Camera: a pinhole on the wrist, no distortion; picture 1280 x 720 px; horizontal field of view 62.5 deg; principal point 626.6 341.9 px. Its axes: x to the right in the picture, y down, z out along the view. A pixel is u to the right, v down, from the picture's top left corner.
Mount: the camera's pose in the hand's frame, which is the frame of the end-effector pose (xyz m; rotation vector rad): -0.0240 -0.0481 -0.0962 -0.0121 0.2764 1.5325
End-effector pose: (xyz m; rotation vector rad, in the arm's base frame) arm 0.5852 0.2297 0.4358 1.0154 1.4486 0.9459
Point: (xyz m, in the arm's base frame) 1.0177 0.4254 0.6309
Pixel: 1058.8 301.1
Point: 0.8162 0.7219 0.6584
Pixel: outside the picture
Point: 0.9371 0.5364 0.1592
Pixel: outside the picture
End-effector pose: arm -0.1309 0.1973 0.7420 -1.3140 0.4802 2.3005
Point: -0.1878 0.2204 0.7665
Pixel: 815.6 321.5
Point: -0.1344 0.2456 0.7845
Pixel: 521.1 533.6
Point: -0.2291 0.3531 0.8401
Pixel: 341.9 464.1
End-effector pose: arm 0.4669 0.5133 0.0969 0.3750 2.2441 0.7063
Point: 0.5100 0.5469 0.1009
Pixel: 1000.9 473.3
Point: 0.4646 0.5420 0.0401
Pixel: 712.4 26.0
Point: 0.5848 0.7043 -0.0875
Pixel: 715.8 150.6
